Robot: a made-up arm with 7 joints. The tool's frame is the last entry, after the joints. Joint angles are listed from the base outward.
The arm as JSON. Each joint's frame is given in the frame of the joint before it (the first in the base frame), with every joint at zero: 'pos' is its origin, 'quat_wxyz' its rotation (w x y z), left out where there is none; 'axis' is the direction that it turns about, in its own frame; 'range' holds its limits. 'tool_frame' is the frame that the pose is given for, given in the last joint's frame.
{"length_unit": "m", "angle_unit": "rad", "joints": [
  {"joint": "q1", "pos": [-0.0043, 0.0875, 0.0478], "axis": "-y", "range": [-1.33, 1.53]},
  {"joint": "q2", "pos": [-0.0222, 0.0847, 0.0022], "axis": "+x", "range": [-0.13, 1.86]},
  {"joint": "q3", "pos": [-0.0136, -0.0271, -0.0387], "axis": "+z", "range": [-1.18, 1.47]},
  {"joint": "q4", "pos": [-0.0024, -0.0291, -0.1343], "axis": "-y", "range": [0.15, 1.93]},
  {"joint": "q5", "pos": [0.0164, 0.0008, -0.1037], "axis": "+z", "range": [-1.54, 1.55]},
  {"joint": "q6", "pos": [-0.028, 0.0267, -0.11], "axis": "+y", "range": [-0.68, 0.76]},
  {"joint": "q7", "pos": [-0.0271, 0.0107, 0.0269], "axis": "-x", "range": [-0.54, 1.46]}
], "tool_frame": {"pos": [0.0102, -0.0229, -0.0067], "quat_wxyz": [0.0, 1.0, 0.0, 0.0]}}
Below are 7 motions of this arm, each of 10 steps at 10 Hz.
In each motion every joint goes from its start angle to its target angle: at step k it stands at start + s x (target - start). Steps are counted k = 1, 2, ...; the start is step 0. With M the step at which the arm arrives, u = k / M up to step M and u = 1 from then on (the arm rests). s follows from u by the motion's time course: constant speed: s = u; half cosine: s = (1 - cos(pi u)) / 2; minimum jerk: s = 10 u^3 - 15 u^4 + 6 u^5.
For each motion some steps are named. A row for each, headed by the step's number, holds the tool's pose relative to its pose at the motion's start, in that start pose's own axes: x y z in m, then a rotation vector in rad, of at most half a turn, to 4 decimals.
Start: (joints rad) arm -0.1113 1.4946 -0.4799 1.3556 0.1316 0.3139 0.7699
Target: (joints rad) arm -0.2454 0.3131 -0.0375 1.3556 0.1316 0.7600 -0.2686
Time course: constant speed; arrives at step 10
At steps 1, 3, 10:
1: 0.0177 0.0118 0.0180 0.0678 0.0740 -0.0747
3: 0.0550 0.0361 0.0461 0.1844 0.1845 -0.2580
10: 0.1798 0.1157 0.0758 0.3272 0.0857 -1.0236

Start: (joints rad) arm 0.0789 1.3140 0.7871 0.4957 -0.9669 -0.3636 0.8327
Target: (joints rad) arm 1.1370 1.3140 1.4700 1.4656 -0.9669 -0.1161 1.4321
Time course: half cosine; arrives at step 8
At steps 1, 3, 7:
1: 0.0028 -0.0048 -0.0049 0.0458 0.0252 -0.0296
3: 0.0070 -0.0230 -0.0526 0.3765 0.1791 -0.2555
7: -0.0084 0.0823 -0.1412 1.1355 0.3995 -0.9442

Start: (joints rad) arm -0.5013 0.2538 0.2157 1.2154 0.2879 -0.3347 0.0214
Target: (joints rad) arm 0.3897 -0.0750 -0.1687 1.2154 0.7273 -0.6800 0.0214
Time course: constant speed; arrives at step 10
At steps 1, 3, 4, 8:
1: 0.0079 0.0242 0.0195 -0.0235 0.1012 -0.0959
3: 0.0334 0.0728 0.0549 -0.0791 0.3012 -0.2849
4: 0.0507 0.0967 0.0701 -0.1114 0.3993 -0.3780
8: 0.1429 0.1852 0.1049 -0.2753 0.7708 -0.7401

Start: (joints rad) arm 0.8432 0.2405 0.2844 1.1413 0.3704 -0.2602 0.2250
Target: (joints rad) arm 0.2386 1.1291 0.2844 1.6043 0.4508 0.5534 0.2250
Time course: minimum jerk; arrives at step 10
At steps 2, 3, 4, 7, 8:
2: 0.0060 -0.0140 -0.0049 -0.0016 -0.0445 0.0453
3: 0.0189 -0.0369 -0.0134 -0.0065 -0.1272 0.1278
4: 0.0411 -0.0644 -0.0241 -0.0180 -0.2527 0.2499
7: 0.1228 -0.1027 -0.0389 -0.0895 -0.7032 0.6761
8: 0.1367 -0.1011 -0.0383 -0.1093 -0.7974 0.7667

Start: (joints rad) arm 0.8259 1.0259 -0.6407 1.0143 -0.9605 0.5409 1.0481
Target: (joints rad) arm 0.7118 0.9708 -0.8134 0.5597 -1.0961 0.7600 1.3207
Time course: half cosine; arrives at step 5
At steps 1, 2, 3, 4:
1: 0.0014 0.0052 0.0071 -0.0590 -0.0512 -0.0002
2: 0.0039 0.0201 0.0250 -0.2054 -0.1901 -0.0018
3: 0.0043 0.0403 0.0459 -0.3681 -0.3714 -0.0071
4: 0.0024 0.0580 0.0617 -0.4834 -0.5252 -0.0151

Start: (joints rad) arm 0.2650 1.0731 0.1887 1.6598 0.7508 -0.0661 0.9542
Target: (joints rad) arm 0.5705 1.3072 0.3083 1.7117 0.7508 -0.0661 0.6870
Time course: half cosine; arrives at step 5
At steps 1, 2, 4, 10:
1: 0.0070 -0.0084 -0.0005 0.0343 0.0051 0.0465
2: 0.0270 -0.0285 -0.0026 0.1258 0.0233 0.1677
4: 0.0786 -0.0631 -0.0122 0.3362 0.0879 0.4345
10: 0.0881 -0.0674 -0.0145 0.3726 0.1021 0.4795

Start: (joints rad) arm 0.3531 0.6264 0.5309 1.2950 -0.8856 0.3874 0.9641
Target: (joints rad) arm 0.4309 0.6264 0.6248 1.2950 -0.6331 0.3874 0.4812
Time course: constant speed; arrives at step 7
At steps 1, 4, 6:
1: -0.0008 -0.0026 0.0015 0.0678 0.0342 -0.0363
4: -0.0029 -0.0106 0.0056 0.2715 0.1247 -0.1572
6: -0.0040 -0.0162 0.0081 0.4067 0.1743 -0.2472

